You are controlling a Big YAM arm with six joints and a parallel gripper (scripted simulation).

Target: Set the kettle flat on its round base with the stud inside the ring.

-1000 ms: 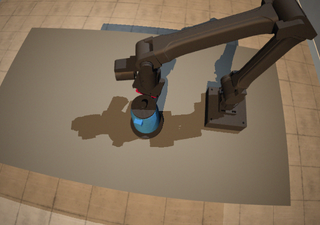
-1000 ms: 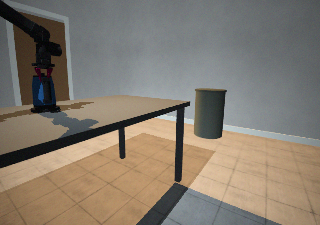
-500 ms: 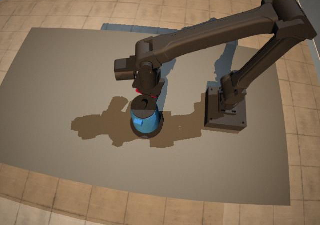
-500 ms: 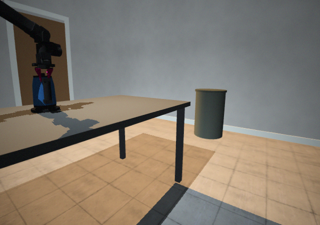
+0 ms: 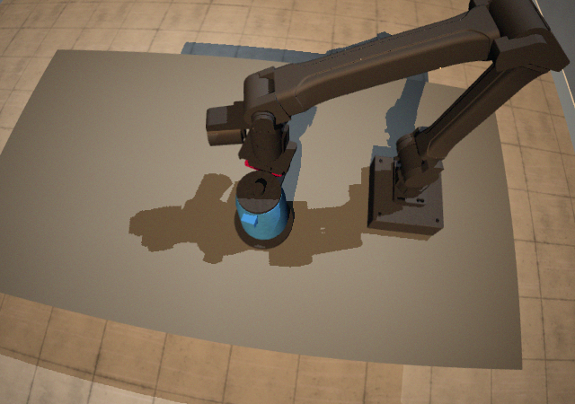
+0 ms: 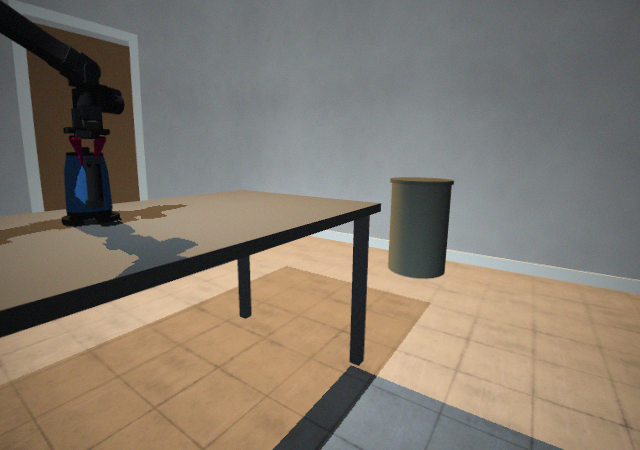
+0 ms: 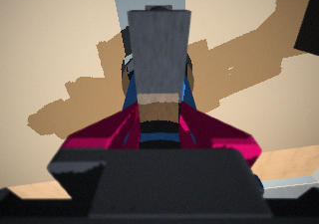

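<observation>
Right now the blue kettle is 6 cm below my hand and 3 cm to the left of it. Round my hand: kettle base 17 cm below, 6 cm to the left, 1 cm ahead.
</observation>
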